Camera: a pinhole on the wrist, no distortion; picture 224 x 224 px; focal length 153.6 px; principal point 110.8 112.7 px. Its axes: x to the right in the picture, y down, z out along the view. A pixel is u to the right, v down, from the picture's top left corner.
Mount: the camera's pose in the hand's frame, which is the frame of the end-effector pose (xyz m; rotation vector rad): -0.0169 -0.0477 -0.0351 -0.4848 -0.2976 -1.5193
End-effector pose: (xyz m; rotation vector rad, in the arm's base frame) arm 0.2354 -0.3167 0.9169 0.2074 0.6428 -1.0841
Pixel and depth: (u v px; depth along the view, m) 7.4 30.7 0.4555
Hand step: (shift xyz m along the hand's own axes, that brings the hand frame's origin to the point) -0.2208 0.4435 0.2437
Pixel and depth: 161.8 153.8 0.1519
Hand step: 0.0425 -0.0198 0.1165
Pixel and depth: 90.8 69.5 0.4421
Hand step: -0.0937 0.2166 0.3370
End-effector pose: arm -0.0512 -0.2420 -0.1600 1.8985 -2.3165 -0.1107
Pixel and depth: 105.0 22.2 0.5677
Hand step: -0.2869 0.2485 0.4884
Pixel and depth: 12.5 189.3 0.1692
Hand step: 0.0811 0.1270 0.0506
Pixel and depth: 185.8 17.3 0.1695
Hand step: -0.0991 -0.0374 0.1644
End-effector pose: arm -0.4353 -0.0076 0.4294 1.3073 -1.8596 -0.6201
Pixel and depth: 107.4 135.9 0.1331
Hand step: 0.0177 0.0183 0.0770
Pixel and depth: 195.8 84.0 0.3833
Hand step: -0.0364 -0.0491 0.4084
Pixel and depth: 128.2 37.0 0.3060
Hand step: -0.1312 0.0709 0.2657
